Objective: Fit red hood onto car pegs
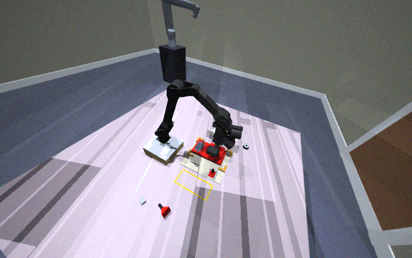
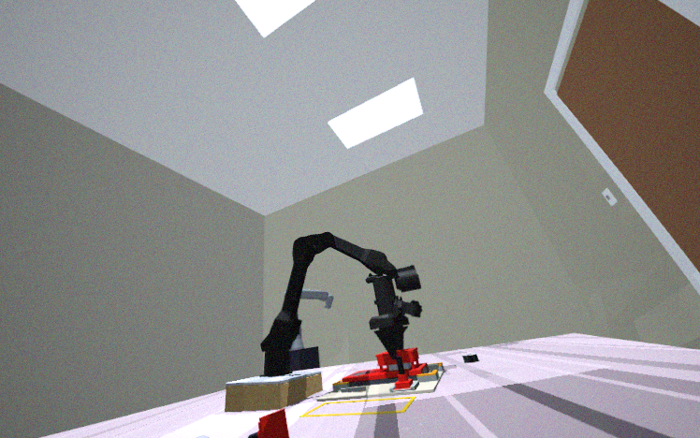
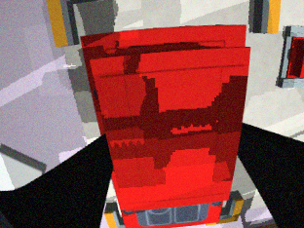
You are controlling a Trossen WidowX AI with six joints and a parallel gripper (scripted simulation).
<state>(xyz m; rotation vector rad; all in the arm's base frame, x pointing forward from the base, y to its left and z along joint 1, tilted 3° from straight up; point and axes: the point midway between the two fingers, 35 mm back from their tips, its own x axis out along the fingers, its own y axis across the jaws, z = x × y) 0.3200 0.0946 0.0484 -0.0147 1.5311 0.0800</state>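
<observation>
The red hood lies 1 cm above my gripper tip. Also, from my gripper tip: small grey cube 17 cm behind, 41 cm to the right, 4 cm below; cream jig 2 cm behind, 3 cm to the right, 4 cm below; white card 8 cm behind, 18 cm to the left, 4 cm below.
</observation>
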